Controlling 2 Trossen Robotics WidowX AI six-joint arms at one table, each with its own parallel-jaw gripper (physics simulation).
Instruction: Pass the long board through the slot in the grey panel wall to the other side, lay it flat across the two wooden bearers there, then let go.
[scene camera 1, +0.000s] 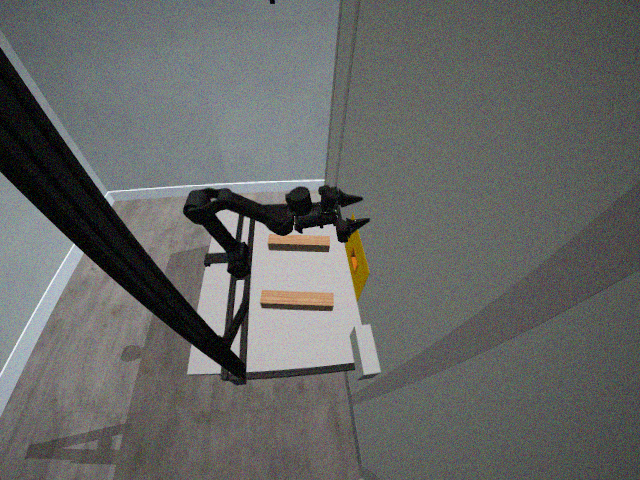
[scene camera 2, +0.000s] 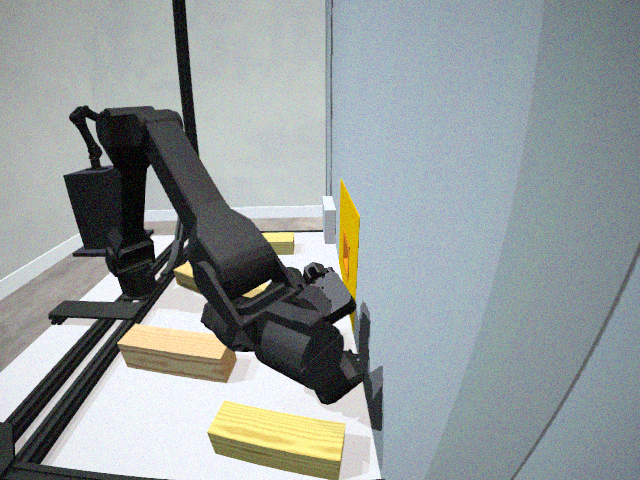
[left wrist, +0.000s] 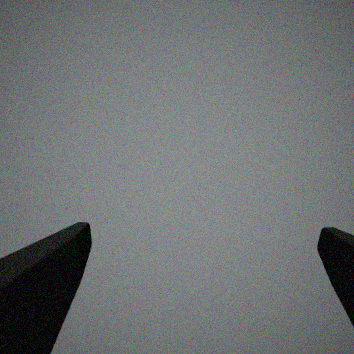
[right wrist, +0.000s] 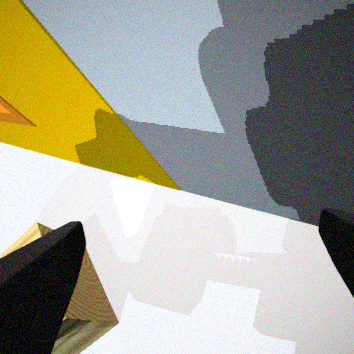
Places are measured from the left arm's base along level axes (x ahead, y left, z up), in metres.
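Pixels of known places: left gripper, between the fingertips: (scene camera 1: 366, 208) (left wrist: 206, 236); right gripper, between the fingertips: (scene camera 2: 341, 332) (right wrist: 203, 226); left arm's base, origin of its link: (scene camera 1: 240, 272); right arm's base, origin of its link: (scene camera 2: 139, 291).
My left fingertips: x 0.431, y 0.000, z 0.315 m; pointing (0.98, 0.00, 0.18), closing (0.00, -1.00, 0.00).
Observation:
Ahead of a thing's pixels: the offset from my left fingertips to its middle. "*": to the spot under its first point.
In scene camera 2 the long board {* dz -0.298, dx +0.391, dy -0.039 m} (scene camera 2: 185, 275) lies on the table, its middle hidden behind my right arm. In the right wrist view a wooden piece {* dz -0.321, dx +0.122, dy +0.097 m} (right wrist: 92, 295), apparently the board's end, shows past one finger at the lower left. My right gripper (scene camera 2: 356, 334) (right wrist: 203, 226) is open and empty, low near the wall; its fingertips are hard to make out in scene camera 2. The grey panel wall (scene camera 1: 465, 155) (scene camera 2: 423, 155) has a slot {* dz -0.271, dx +0.008, dy -0.007 m} (scene camera 1: 354, 261) (scene camera 2: 346, 254) with an orange edge. Two wooden bearers {dz -0.310, dx -0.196, dy +0.128 m} (scene camera 1: 298, 242) {dz -0.310, dx -0.218, dy -0.134 m} (scene camera 1: 297, 300) lie parallel beyond it. My left gripper (scene camera 1: 365, 209) (left wrist: 206, 236) is open and empty, facing the wall.
A yellow plate (scene camera 1: 361, 279) (scene camera 2: 348, 219) (right wrist: 60, 65) surrounds the slot. In scene camera 2 a tan block {dz -0.309, dx +0.327, dy +0.179 m} (scene camera 2: 175, 351), a near yellow block {dz -0.312, dx +0.162, dy +0.313 m} (scene camera 2: 276, 436) and a far yellow block {dz -0.315, dx +0.249, dy -0.237 m} (scene camera 2: 280, 242) lie on the table. A white box (scene camera 1: 368, 351) (scene camera 2: 329, 219) stands by the wall.

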